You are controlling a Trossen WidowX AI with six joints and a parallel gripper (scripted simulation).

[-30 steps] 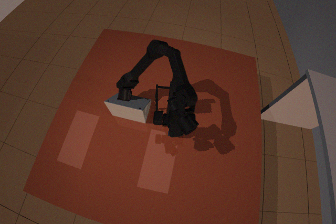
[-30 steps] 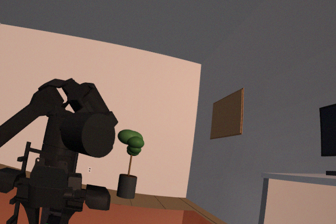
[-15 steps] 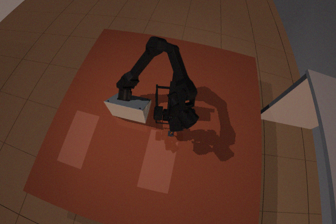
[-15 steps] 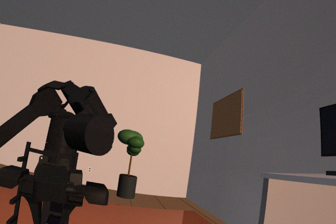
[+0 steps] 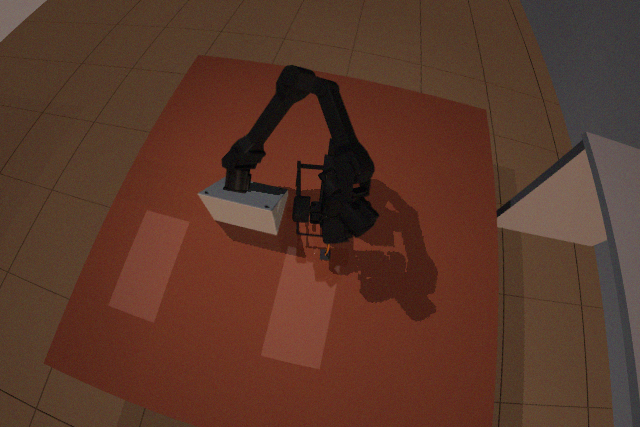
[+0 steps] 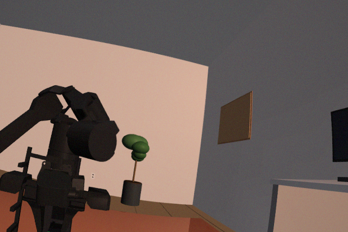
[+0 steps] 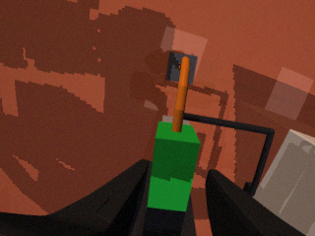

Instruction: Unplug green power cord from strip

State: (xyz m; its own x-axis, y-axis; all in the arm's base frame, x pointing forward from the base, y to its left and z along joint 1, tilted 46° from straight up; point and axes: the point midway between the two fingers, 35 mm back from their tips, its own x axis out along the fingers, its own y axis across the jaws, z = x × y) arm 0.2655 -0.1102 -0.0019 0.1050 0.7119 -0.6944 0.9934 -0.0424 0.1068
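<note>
The green plug lies 3 cm to the left of my gripper tip and 1 cm below it.
</note>
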